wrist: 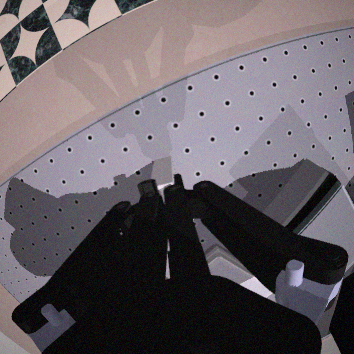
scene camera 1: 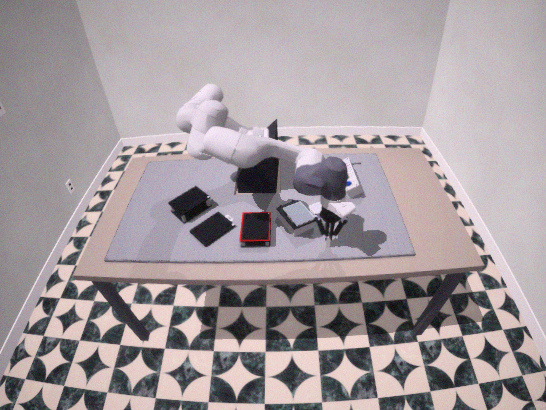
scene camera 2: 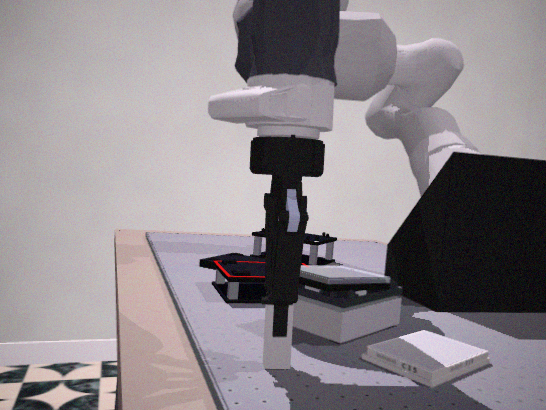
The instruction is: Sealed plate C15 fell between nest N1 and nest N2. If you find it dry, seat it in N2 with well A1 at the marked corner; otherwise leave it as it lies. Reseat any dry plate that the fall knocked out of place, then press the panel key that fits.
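Sealed plate C15 (scene camera 2: 425,352) (wrist: 227,267), white with C15 on its side, lies flat on the perforated mat in scene camera 2, near the grey box. Its wells and corner A1 cannot be made out, nor whether it is dry. Another plate (scene camera 1: 299,214) (scene camera 2: 345,274), pale grey, rests on the dark top of a grey box (scene camera 2: 370,314); I cannot tell whether it sits level. My gripper (scene camera 1: 329,237) (scene camera 2: 277,352) (wrist: 166,170) is shut and empty, pointing down, low over the mat beside the box and C15. Nest labels N1 and N2 cannot be read.
A white panel (scene camera 1: 354,186) with a blue key stands back right. A black stand with a red outline (scene camera 1: 255,227) (scene camera 2: 240,269) is left of the box. Another black stand (scene camera 1: 190,201) and a flat black plate (scene camera 1: 212,230) lie farther left. A large black block (scene camera 2: 475,235) stands behind.
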